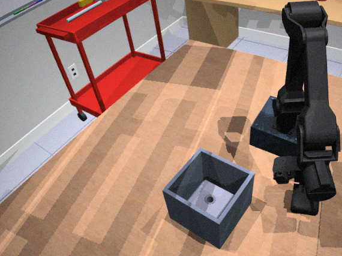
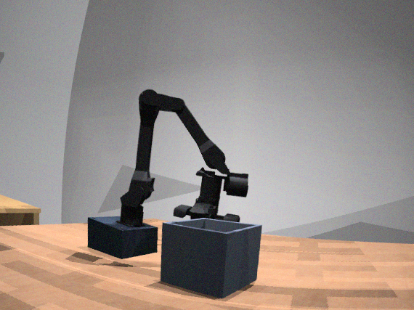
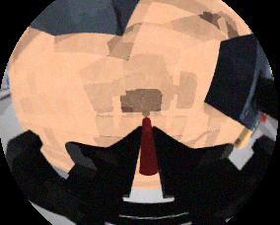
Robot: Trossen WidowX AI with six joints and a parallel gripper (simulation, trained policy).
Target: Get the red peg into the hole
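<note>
Now: the plate 200 mm to the right of my gripper tip and 150 mm ahead of it. Also, from my gripper tip: red peg: 20 mm above.
</note>
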